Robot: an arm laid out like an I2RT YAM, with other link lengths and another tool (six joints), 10 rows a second.
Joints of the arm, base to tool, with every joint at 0 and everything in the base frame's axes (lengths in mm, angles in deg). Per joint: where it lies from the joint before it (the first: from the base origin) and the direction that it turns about. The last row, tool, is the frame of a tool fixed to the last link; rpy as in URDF.
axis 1: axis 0 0 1 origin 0 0 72.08
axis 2: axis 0 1 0 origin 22.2 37.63 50.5
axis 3: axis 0 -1 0 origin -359.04 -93.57 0
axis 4: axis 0 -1 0 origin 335.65 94.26 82.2
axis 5: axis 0 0 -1 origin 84.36 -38.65 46.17
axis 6: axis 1 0 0 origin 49.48 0 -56.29
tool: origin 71 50 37 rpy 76 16.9 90
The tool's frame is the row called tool.
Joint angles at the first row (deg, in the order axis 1, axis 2, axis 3, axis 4, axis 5, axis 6):
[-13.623, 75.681, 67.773, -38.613, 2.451, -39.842]
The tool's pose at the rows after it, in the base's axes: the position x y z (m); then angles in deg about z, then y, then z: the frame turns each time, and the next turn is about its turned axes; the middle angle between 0 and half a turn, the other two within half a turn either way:
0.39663, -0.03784, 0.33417, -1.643, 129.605, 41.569
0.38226, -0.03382, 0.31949, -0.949, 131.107, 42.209
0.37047, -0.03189, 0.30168, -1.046, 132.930, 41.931
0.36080, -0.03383, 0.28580, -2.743, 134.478, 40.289
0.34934, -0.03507, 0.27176, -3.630, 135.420, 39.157
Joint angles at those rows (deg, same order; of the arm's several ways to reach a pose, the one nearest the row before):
[-13.601, 73.694, 64.942, -39.229, 2.486, -39.676]
[-13.622, 71.902, 61.811, -39.457, 2.171, -39.800]
[-13.622, 70.675, 58.743, -39.331, 2.576, -40.252]
[-13.795, 69.682, 56.129, -38.947, 3.980, -40.859]
[-14.232, 68.224, 53.282, -38.269, 4.537, -41.722]

